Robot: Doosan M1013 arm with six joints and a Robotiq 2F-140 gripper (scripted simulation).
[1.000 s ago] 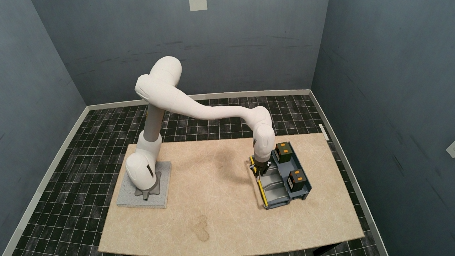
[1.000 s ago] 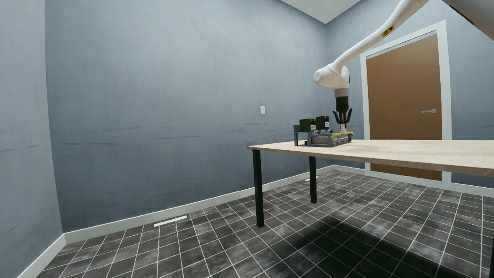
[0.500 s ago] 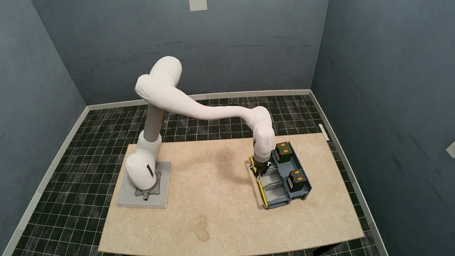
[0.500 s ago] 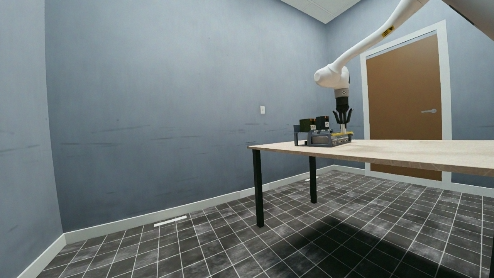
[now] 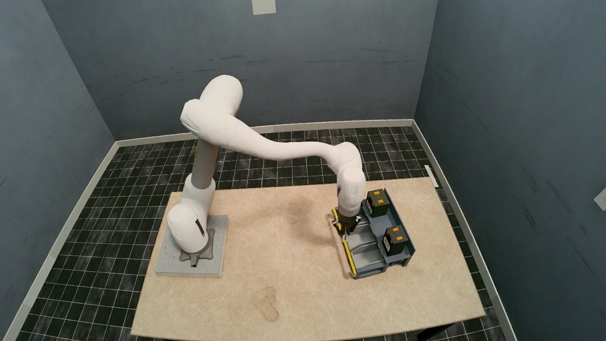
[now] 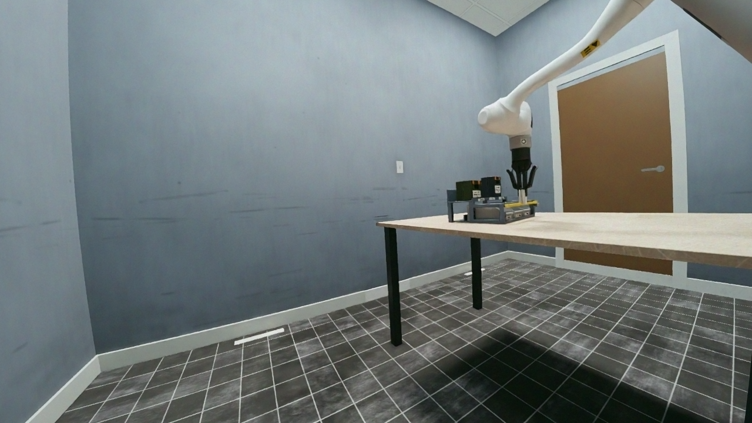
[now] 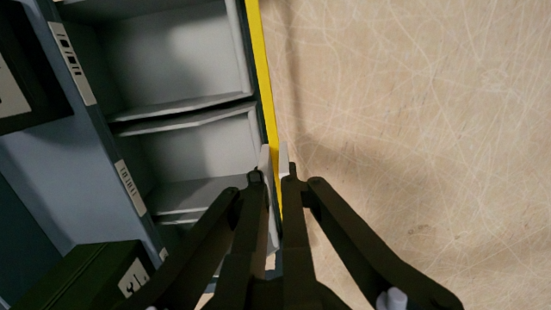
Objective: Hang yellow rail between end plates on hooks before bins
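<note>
The yellow rail is 30 mm below my hand.
</note>
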